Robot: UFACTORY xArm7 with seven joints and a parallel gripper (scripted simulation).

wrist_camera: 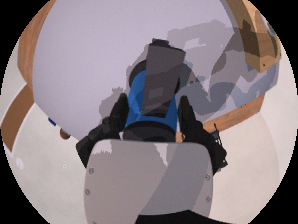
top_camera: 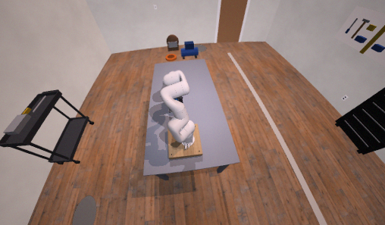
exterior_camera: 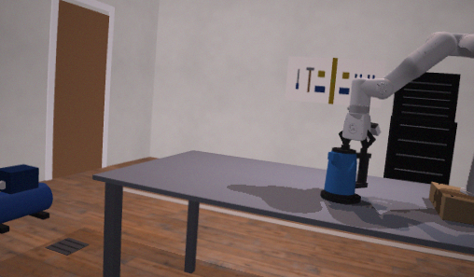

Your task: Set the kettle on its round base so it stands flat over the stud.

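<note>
Now: the blue kettle 10 mm ahead of my hand, 20 mm to the left of it and 60 mm below it. Round my hand: black round base: 20 mm ahead, 50 mm to the left, 160 mm below.
</note>
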